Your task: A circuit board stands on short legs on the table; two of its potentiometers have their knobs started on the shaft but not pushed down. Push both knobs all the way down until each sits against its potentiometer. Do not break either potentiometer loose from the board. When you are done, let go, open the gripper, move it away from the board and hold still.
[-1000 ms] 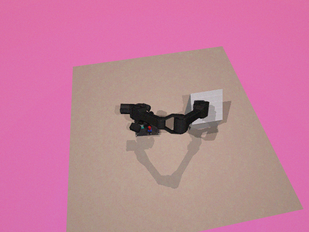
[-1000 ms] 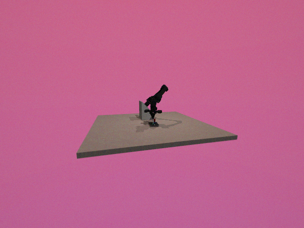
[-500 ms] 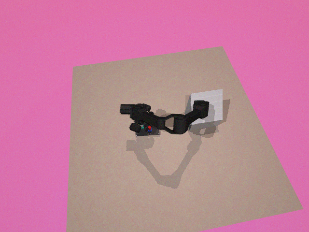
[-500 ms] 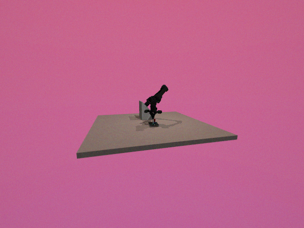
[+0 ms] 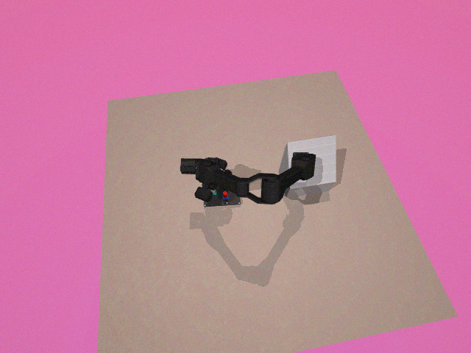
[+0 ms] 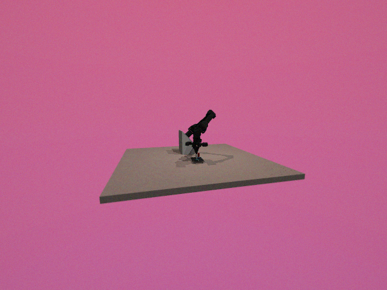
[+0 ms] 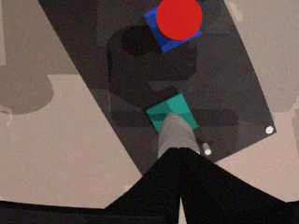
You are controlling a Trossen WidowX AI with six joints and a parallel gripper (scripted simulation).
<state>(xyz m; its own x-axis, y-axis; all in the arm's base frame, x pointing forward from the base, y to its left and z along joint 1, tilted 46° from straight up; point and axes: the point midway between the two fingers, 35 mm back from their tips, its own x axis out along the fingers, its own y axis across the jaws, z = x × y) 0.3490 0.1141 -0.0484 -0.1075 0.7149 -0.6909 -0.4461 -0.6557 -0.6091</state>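
My gripper tip is now 2 cm above the grey knob. Also, from my gripper tip: red knob 5 cm behind, 3 cm to the left, 2 cm below.
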